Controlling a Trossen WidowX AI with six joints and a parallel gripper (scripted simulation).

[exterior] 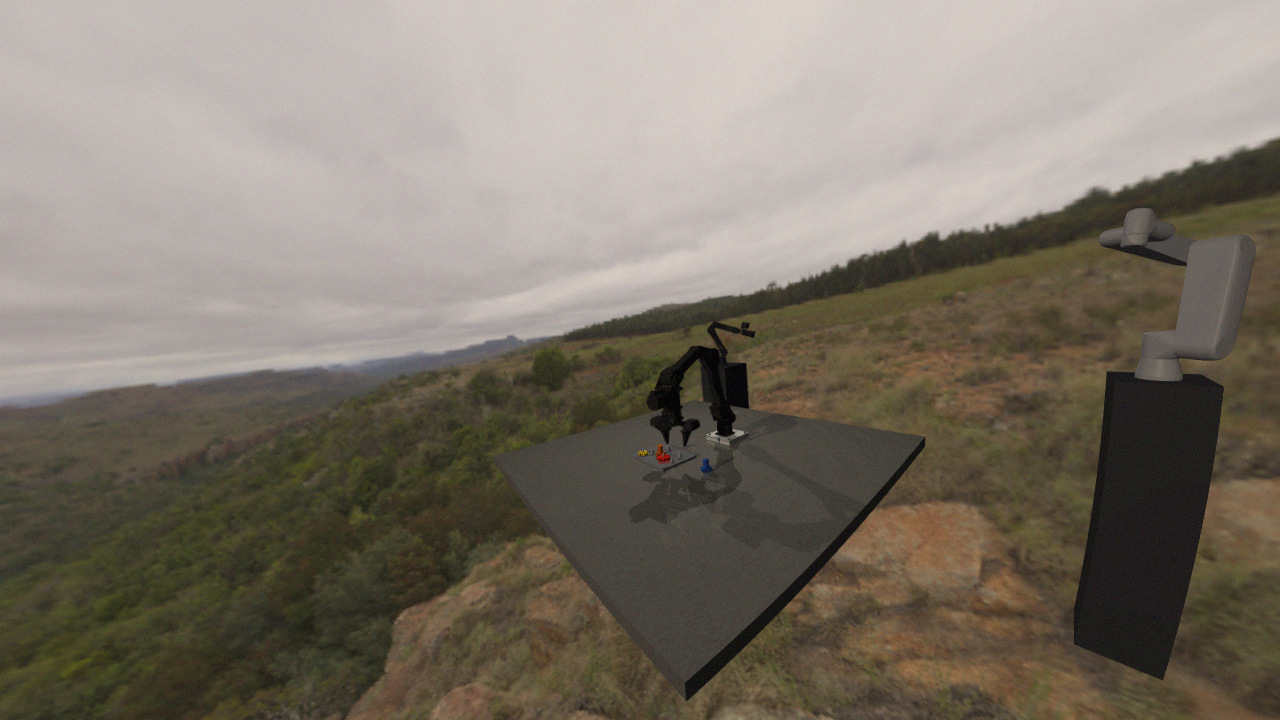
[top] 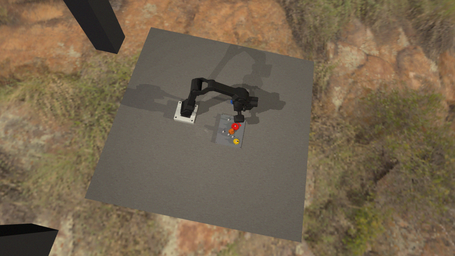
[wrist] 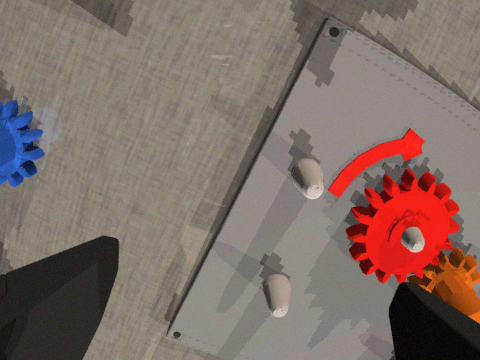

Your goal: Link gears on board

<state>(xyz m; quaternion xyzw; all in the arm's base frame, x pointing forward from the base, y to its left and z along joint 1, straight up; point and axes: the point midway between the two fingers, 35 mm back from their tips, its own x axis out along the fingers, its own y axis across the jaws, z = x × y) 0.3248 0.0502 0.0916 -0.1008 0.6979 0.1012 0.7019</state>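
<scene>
The blue gear lies 110 mm to the left of my gripper tip, 60 mm below it and 40 mm behind it. Round my gripper tip: red arrow: 70 mm below, 40 mm to the right, 30 mm ahead; red gear: 70 mm to the right, 60 mm below, 10 mm ahead; orange gear: 110 mm to the right, 50 mm below.
</scene>
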